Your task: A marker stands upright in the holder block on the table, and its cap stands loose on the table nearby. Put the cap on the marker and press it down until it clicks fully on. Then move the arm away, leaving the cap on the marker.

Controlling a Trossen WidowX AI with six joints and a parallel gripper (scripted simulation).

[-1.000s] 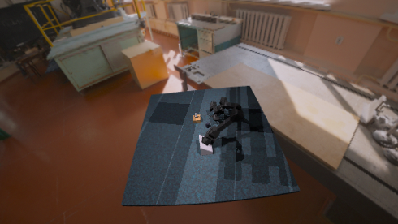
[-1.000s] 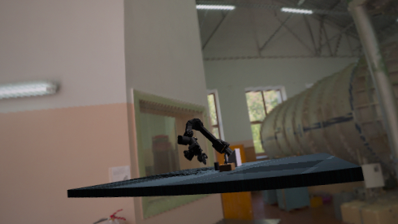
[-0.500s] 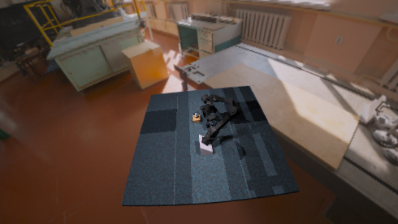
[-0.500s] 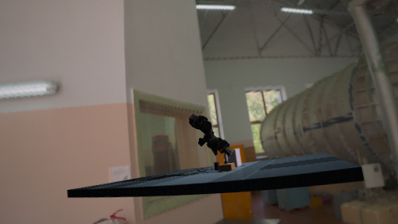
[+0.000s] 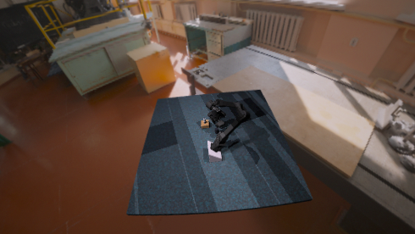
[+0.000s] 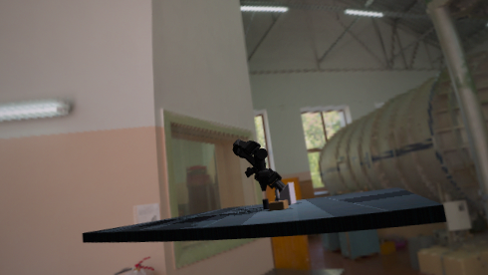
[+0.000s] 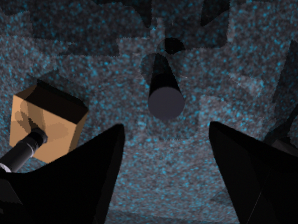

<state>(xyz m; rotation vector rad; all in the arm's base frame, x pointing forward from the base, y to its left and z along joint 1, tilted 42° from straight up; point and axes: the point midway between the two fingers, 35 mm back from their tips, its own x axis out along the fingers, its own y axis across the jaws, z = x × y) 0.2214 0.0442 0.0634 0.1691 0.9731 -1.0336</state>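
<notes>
Now: gripper tip 7 cm above the dark cap.
</notes>
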